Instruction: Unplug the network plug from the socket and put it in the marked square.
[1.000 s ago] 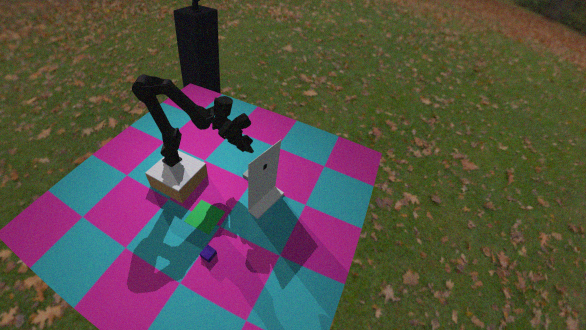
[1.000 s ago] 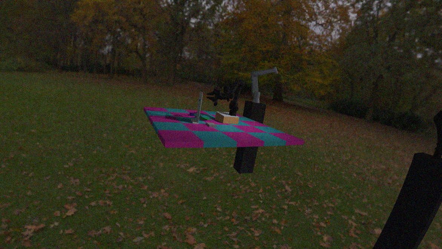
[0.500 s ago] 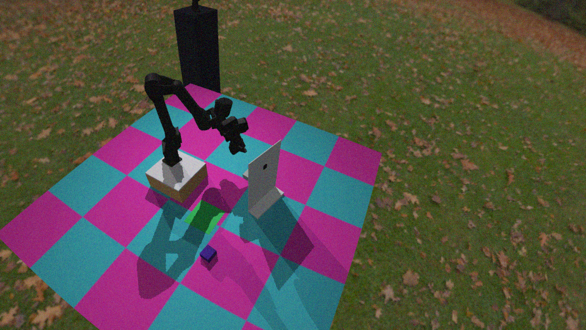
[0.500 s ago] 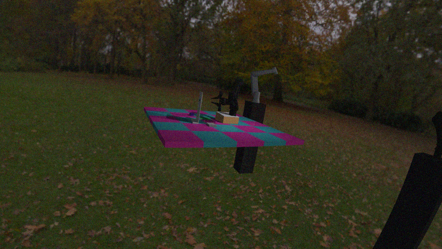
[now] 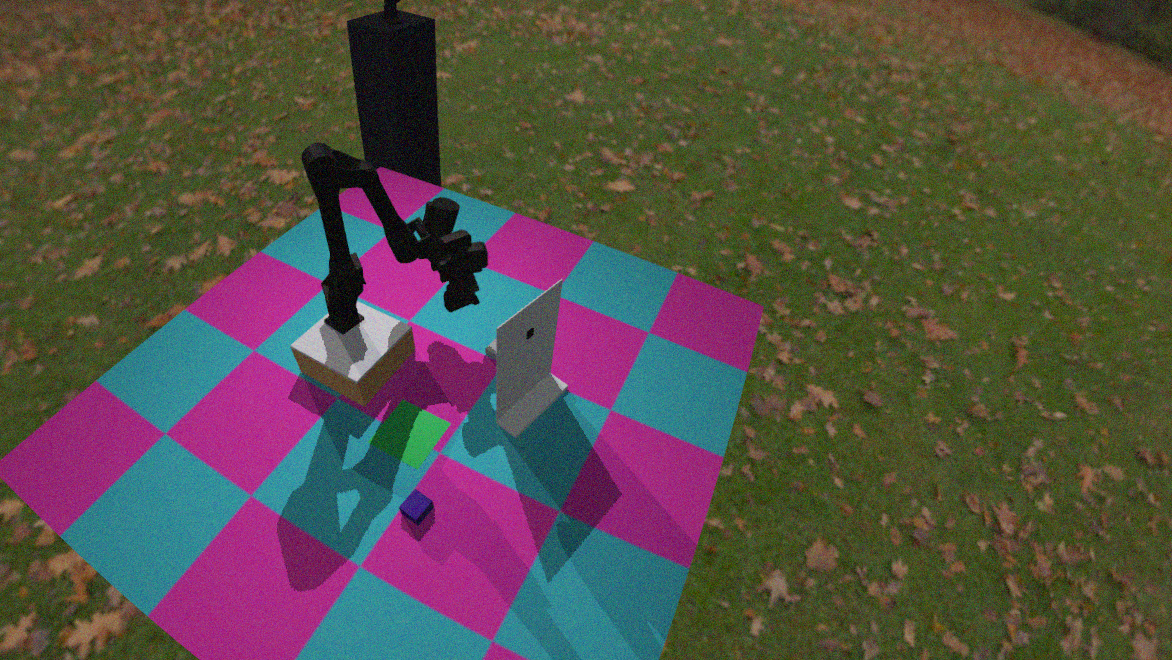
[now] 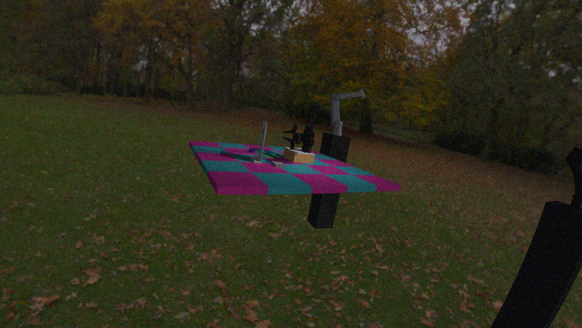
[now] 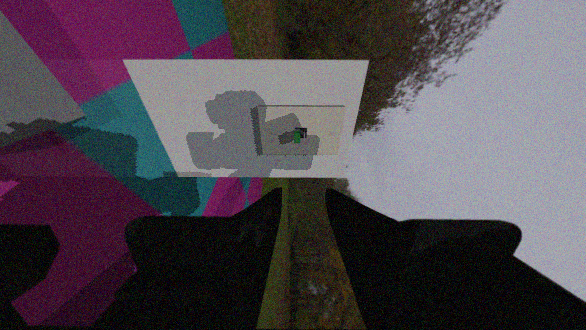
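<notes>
My gripper tip is now 120 mm short of the network plug and 20 mm to the left of it. Round my gripper tip: green marked square 220 mm to the right, 210 mm below; block 120 mm ahead, 340 mm to the right, 190 mm below; upright panel 140 mm ahead, 20 mm to the right, 80 mm below.
</notes>
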